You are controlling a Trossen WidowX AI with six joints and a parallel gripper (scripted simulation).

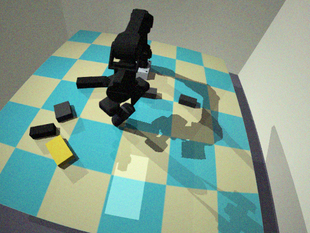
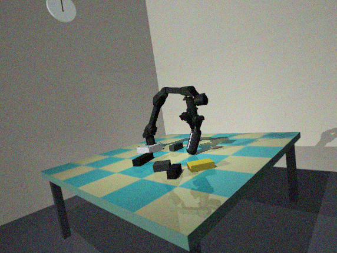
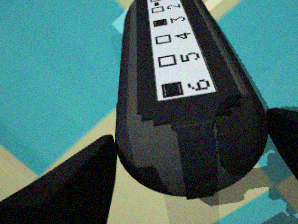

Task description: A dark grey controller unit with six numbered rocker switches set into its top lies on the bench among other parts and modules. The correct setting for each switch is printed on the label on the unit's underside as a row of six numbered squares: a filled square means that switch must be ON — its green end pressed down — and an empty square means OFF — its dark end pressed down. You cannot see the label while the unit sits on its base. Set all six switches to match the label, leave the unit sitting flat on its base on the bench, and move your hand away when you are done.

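My gripper tip is 25 cm to the left of the long dark block, 23 cm past it and 11 cm above it. Also, from my gripper tip: yellow block 23 cm to the right, 18 cm ahead, 11 cm below.
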